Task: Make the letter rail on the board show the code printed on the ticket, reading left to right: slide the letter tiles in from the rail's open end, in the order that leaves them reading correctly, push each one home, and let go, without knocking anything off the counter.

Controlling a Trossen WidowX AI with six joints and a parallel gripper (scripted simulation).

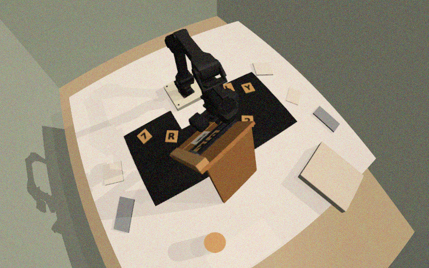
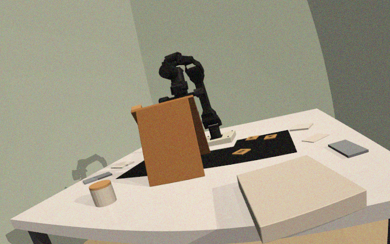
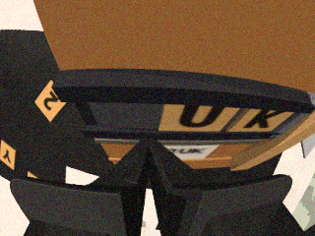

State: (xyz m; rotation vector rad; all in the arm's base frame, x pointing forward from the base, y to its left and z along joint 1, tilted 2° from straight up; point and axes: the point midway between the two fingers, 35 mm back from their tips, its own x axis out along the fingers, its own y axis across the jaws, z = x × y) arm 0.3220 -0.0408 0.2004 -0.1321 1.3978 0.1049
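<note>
The letter tile is 2 cm behind my gripper tip, 19 cm to the left of it and 19 cm below it. The rest, counted from my gripper tip: black mat 12 cm behind, 3 cm to the left, 19 cm below; k tile 3 cm ahead, 10 cm to the right, 2 cm below; white ticket 4 cm behind, 6 cm to the right, 10 cm below.
</note>
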